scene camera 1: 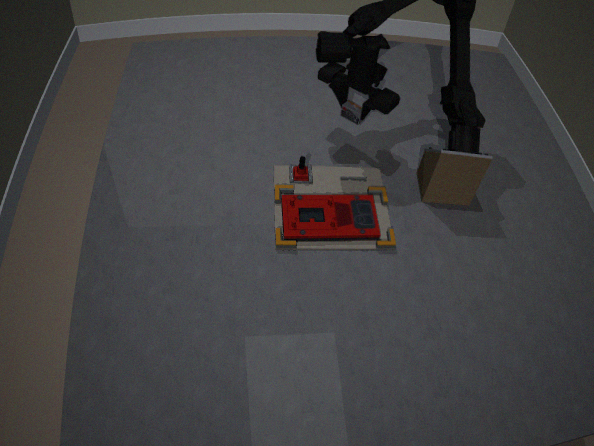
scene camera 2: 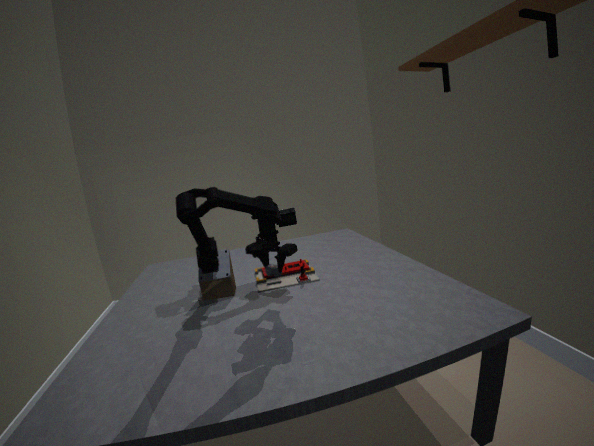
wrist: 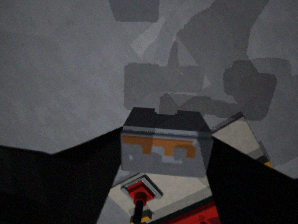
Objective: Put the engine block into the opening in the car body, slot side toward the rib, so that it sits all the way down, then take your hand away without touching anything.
The gripper point(scene camera 1: 353, 113) carries an engine block point(wrist: 180, 145).
The gripper is seen too in scene camera 2 point(scene camera 2: 274, 271) and in the wrist view point(wrist: 164, 136).
